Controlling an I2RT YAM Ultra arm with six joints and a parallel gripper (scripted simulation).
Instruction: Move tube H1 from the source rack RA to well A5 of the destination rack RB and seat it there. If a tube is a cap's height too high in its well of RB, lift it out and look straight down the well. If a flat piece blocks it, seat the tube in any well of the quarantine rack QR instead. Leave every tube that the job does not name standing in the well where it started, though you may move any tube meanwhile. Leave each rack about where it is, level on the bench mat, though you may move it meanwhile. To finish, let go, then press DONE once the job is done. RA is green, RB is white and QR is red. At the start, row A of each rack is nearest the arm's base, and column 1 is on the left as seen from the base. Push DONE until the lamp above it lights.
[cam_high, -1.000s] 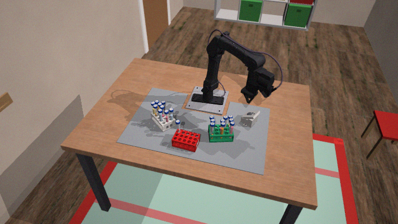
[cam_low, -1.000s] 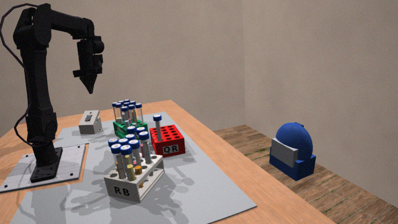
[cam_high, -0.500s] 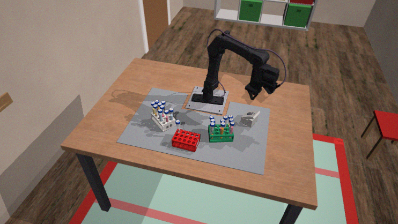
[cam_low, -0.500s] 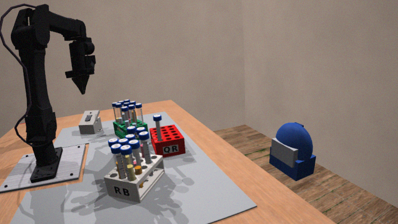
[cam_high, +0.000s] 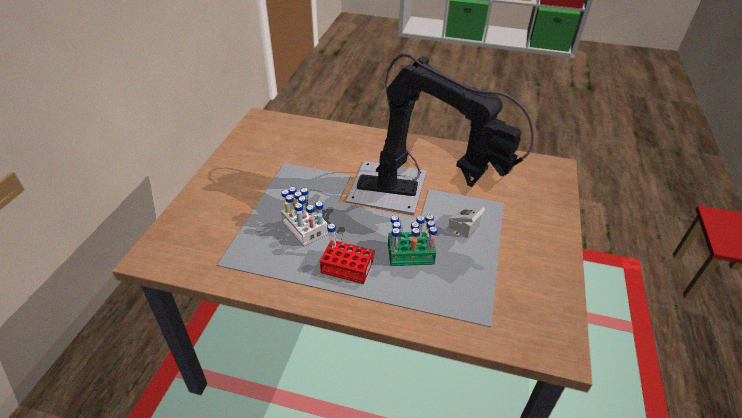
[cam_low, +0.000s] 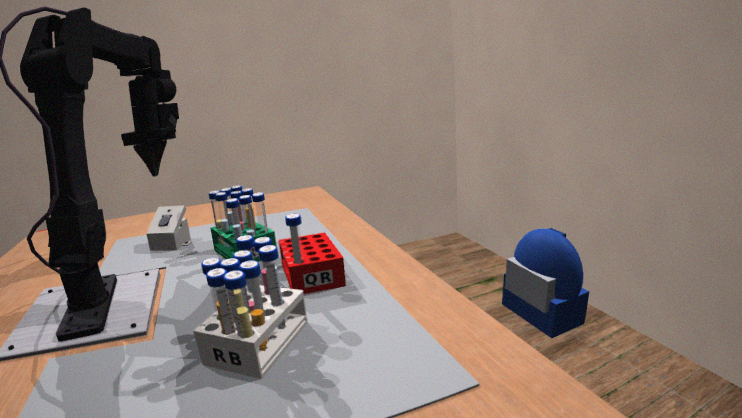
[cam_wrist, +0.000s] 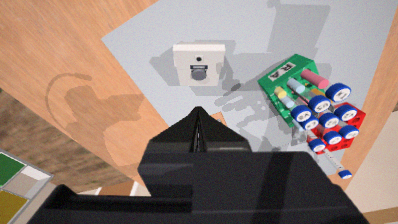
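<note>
Now: hand 120 mm above the grey done button box. Also, from my hand: red rack QR 240 mm ahead, 310 mm to the right, 140 mm below; clear tube 130 mm ahead, 120 mm to the right, 100 mm below; white rack RB 120 mm ahead, 470 mm to the right, 140 mm below.
</note>
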